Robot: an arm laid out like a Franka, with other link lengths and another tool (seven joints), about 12 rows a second.
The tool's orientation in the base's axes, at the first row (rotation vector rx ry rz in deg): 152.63 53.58 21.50
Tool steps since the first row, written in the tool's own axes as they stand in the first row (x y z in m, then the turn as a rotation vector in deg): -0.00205 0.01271 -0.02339 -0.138 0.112 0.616; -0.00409 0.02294 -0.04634 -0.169 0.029 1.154; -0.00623 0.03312 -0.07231 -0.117 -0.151 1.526; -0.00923 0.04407 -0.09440 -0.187 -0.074 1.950; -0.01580 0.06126 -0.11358 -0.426 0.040 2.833; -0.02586 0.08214 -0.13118 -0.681 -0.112 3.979; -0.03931 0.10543 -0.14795 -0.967 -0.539 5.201; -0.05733 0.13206 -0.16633 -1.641 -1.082 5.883; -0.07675 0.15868 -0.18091 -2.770 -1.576 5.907; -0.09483 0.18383 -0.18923 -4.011 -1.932 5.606
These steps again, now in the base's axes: -0.00226 -0.00645 0.02581 0.166 -0.286 -0.549; -0.00575 -0.01112 0.05034 0.277 -0.344 -1.080; -0.01037 -0.01525 0.07762 0.340 -0.246 -1.480; -0.01389 -0.02124 0.10146 0.473 -0.427 -1.854; -0.01563 -0.03470 0.12432 0.653 -0.829 -2.664; -0.01738 -0.05344 0.14651 0.760 -1.091 -3.813; -0.02007 -0.07630 0.16830 0.715 -1.183 -5.135; -0.02486 -0.10427 0.19210 0.130 -1.335 -6.056; -0.02944 -0.13384 0.21218 -0.993 -1.693 -6.419; -0.03173 -0.16261 0.22615 -2.231 -2.164 -6.449
